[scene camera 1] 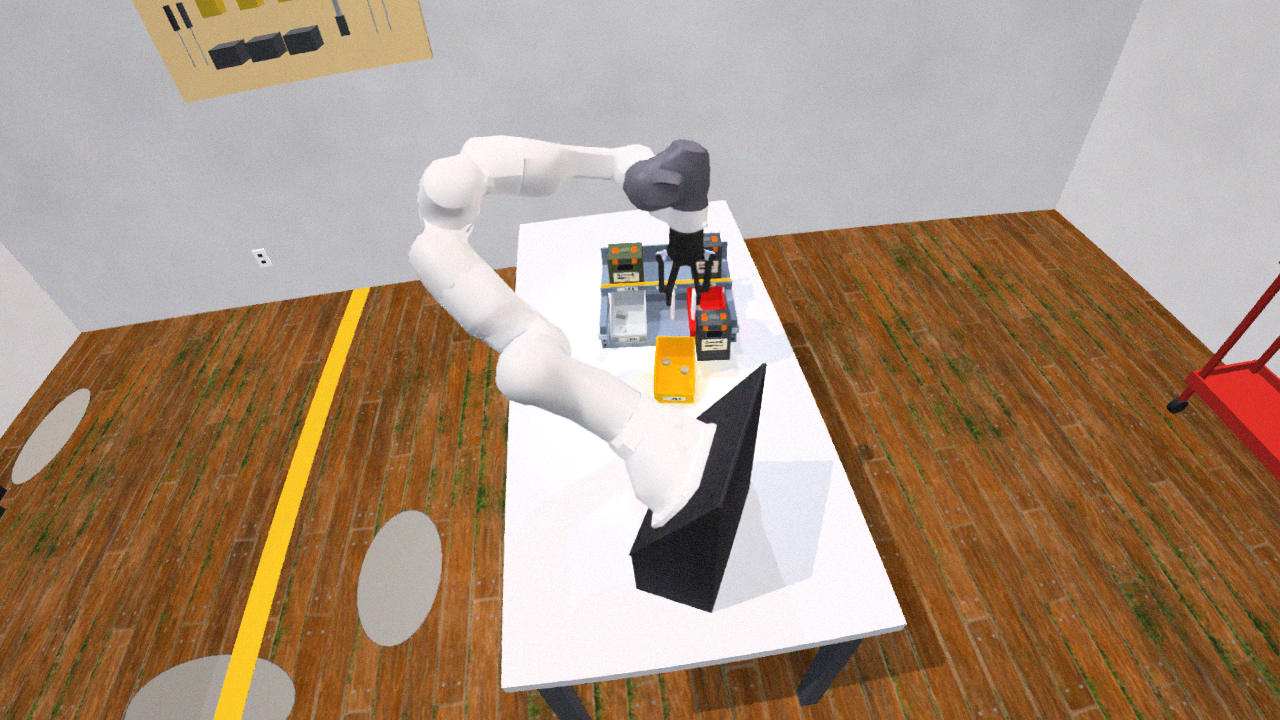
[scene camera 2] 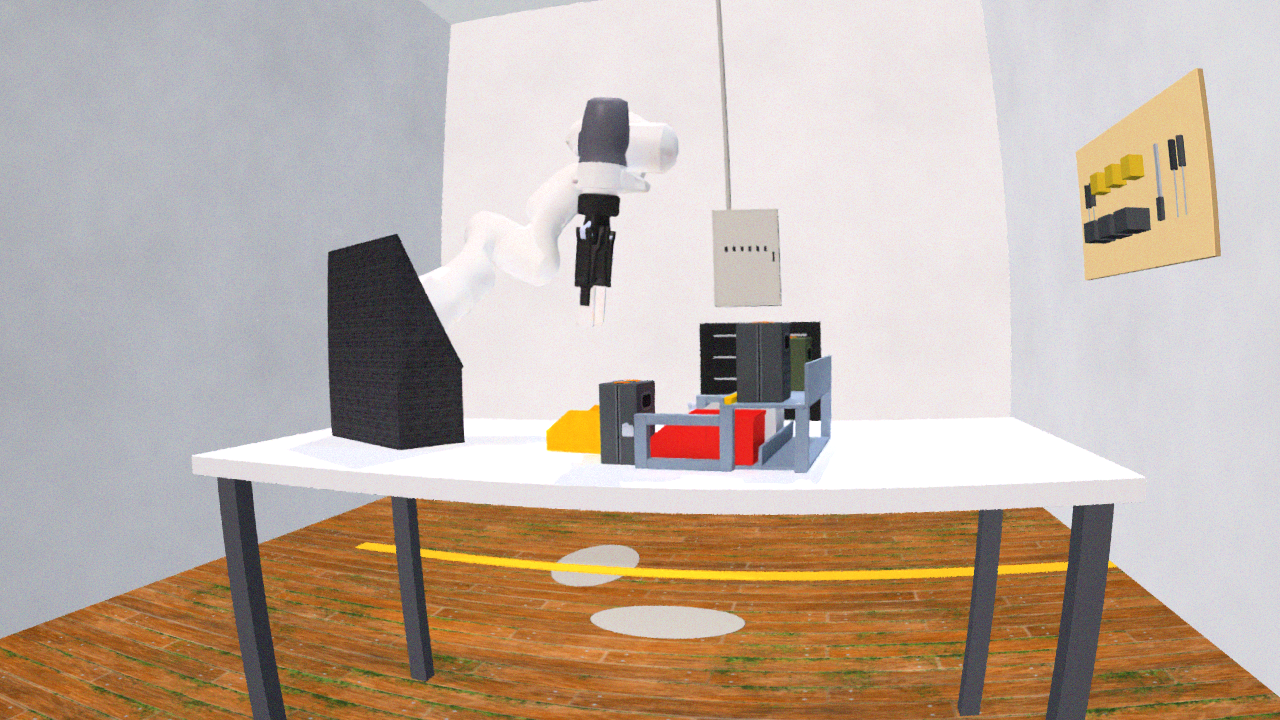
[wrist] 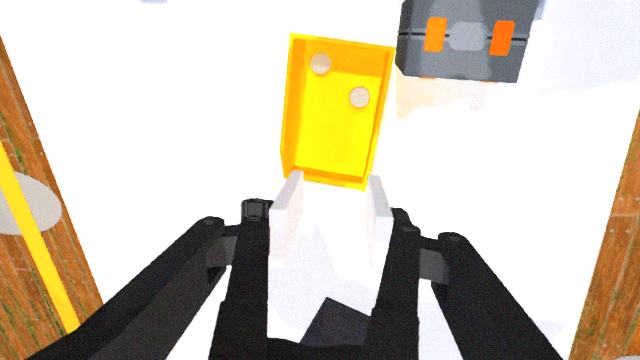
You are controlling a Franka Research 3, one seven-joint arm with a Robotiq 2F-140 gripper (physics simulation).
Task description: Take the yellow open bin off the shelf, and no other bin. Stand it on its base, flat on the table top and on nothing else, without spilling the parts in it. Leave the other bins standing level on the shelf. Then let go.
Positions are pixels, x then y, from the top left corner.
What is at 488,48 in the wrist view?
A dark grey case.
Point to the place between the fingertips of my gripper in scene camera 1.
682,316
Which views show the red bin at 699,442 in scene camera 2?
Scene camera 1 and scene camera 2 only.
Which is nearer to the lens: the dark grey case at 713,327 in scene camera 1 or the clear-looking bin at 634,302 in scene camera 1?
The dark grey case.
